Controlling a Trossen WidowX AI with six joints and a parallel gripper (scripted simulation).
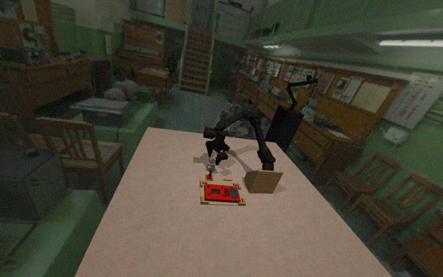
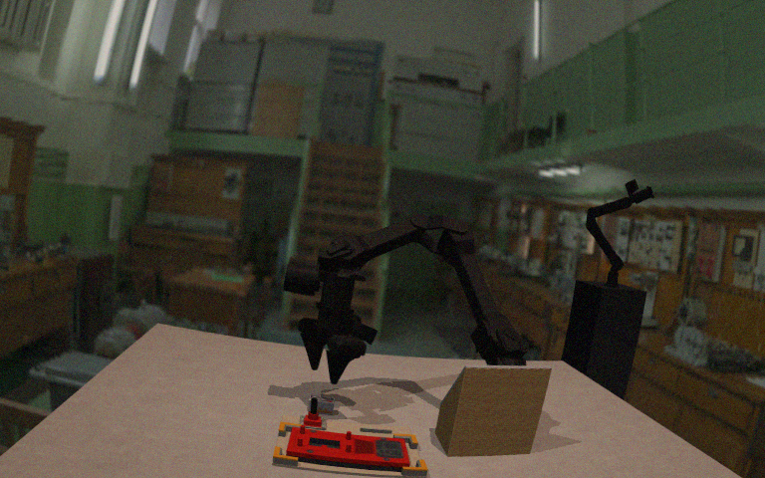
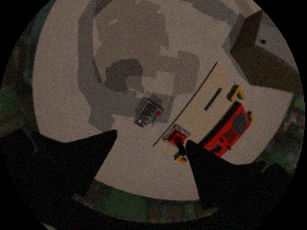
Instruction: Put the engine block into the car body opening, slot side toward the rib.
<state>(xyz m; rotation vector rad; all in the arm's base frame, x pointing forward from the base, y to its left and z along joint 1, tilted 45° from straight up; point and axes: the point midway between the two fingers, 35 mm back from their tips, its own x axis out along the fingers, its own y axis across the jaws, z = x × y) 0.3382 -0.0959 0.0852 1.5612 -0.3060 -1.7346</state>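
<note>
My gripper tip is now 1 cm to the left of the engine block and 7 cm above it. The rest, counted from my gripper tip: dark post 2 cm ahead, 7 cm to the left, 5 cm below.
</note>
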